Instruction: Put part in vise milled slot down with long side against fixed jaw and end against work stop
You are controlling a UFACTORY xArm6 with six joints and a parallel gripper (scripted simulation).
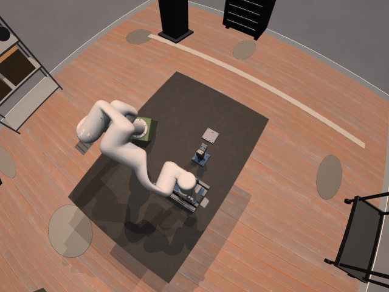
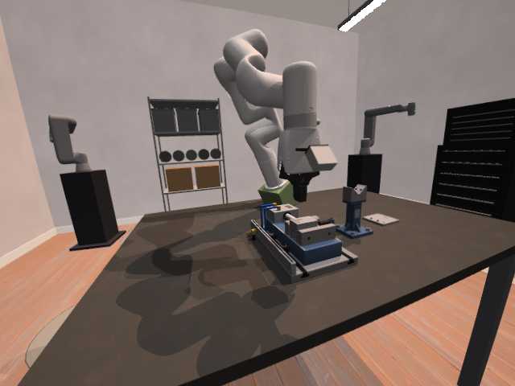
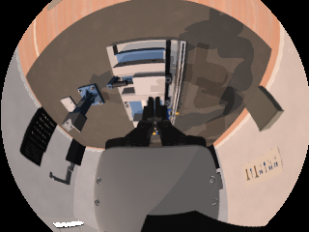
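The part is 90 mm below my hand and 10 mm to the left of it. Round my hand: air cylinder (170 mm behind, 100 mm below, 10 mm to the left); then grey rail (150 mm below, 70 mm to the right, 60 mm behind).
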